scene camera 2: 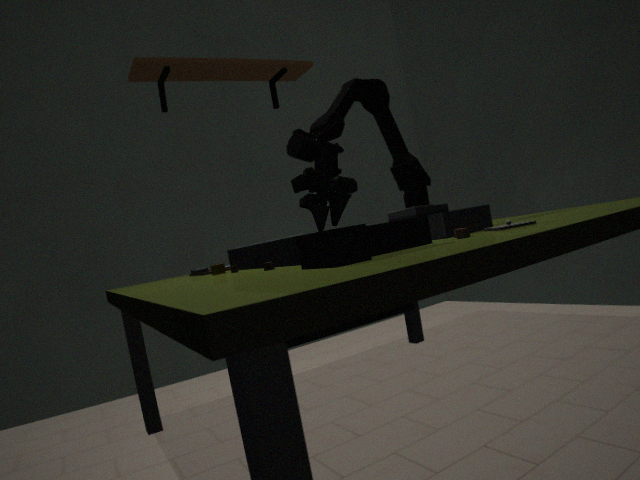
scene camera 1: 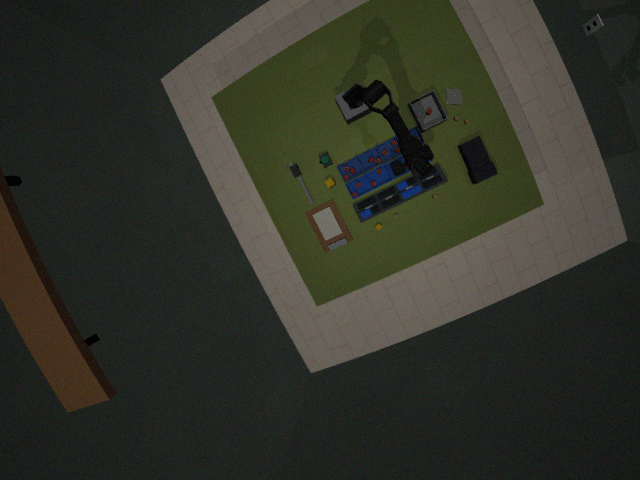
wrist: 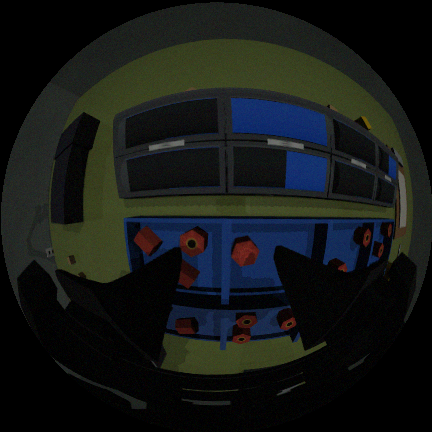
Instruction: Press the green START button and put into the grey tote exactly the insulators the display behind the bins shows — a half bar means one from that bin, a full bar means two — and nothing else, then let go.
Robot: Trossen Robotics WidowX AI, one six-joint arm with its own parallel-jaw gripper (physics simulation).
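Frame: origin at the arm's base, x ahead, y left, z up, level; millimetres.
Seen in the pictures: gripper, fingertip midpoint: [scene camera 2: 327,229] [wrist: 229,253]; arm's base at its link origin: [scene camera 2: 418,207] [scene camera 1: 354,101].
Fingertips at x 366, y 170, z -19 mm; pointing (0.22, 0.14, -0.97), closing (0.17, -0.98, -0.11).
Pixels of each thing's top centre, then the offset from my fingertips to it. "spot": a spot on its surface instead.
- ring-faced insulator at its top centre: [wrist: 191,243] dx -9, dy +34, dz -34 mm
- full blue bar at its top centre: [wrist: 288,109] [scene camera 1: 412,192] dx +121, dy -31, dz -1 mm
- grey tote at its top centre: [scene camera 2: 445,212] [scene camera 1: 428,110] dx -228, dy +150, dz -11 mm
- green START button at its top centre: [scene camera 1: 324,159] dx -156, dy -387, dz -24 mm
- black box at its top centre: [scene camera 2: 363,224] [wrist: 57,169] [scene camera 1: 479,159] dx +57, dy +315, dz -9 mm
- grey plate at its top centre: [scene camera 1: 454,95] dx -268, dy +302, dz -49 mm
- wood-framed board at a spot on its surface: [scene camera 1: 313,223] spot: dx +134, dy -544, dz -58 mm
- long-handled tool at a spot on its surface: [scene camera 1: 305,187] spot: dx -56, dy -529, dz -61 mm
My gripper [scene camera 2: 328,227] [wrist: 229,253] is open and empty above the blue bins [scene camera 1: 356,187] [wrist: 226,270]. In the wrist view one red insulator [wrist: 245,251] lies in a bin, seen between the fingertips. Three others, one of them a ring-faced insulator [wrist: 193,242], lie in the bin to its left, partly behind a finger. The display [scene camera 1: 379,198] [wrist: 226,172] shows a full blue bar [wrist: 279,120], a half bar [wrist: 306,171] below it and another half bar [wrist: 392,167] at the far right. The grey tote [scene camera 1: 436,117] holds one red insulator [scene camera 1: 428,111]. The green START button [scene camera 1: 324,159] is left of the bins.
A black box [scene camera 1: 476,160] [wrist: 70,180] stands beyond the display's end. A grey plate [scene camera 1: 453,96] and small brown cubes lie near the tote. A wood-framed board [scene camera 1: 313,223], a long-handled tool [scene camera 1: 305,187] and yellow cubes [scene camera 1: 329,182] [scene camera 1: 378,226] lie near the display's other end.
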